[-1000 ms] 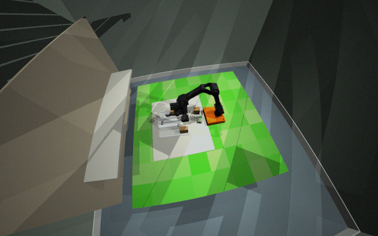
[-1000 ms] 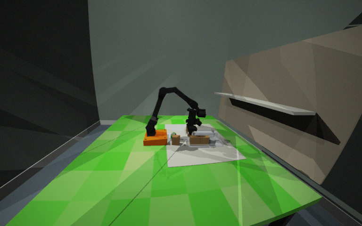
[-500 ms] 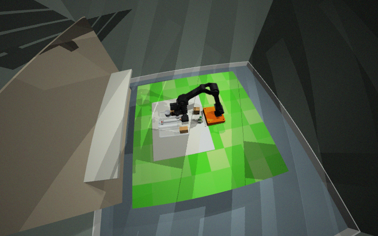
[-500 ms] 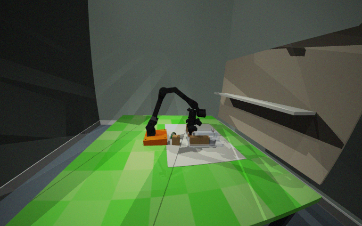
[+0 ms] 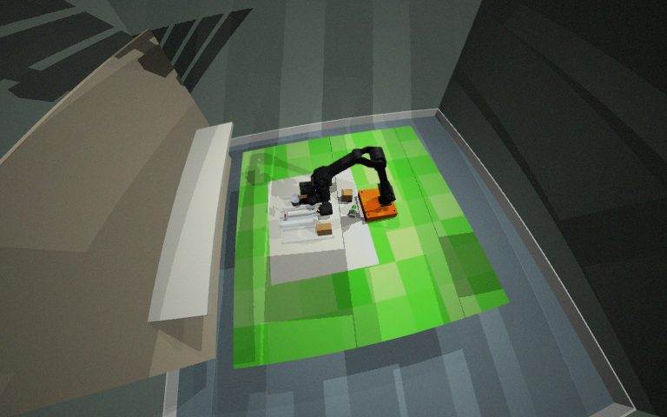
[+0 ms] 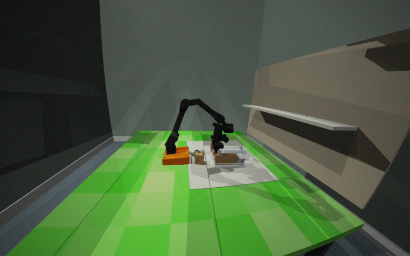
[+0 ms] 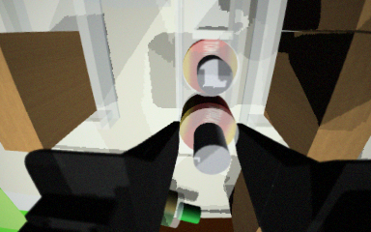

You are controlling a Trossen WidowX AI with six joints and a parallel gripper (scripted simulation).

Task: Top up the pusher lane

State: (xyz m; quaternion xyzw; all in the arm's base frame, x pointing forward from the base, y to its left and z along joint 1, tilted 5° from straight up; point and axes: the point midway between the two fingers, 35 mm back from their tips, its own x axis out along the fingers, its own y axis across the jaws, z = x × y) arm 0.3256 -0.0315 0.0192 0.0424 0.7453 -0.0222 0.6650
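Now: gripper tip 15 cm short of the clear lane tray, 1 cm to the right of it and 4 cm above it. Round my gripper tip: grey cylinder (16 cm ahead, 9 cm to the right, 3 cm below).
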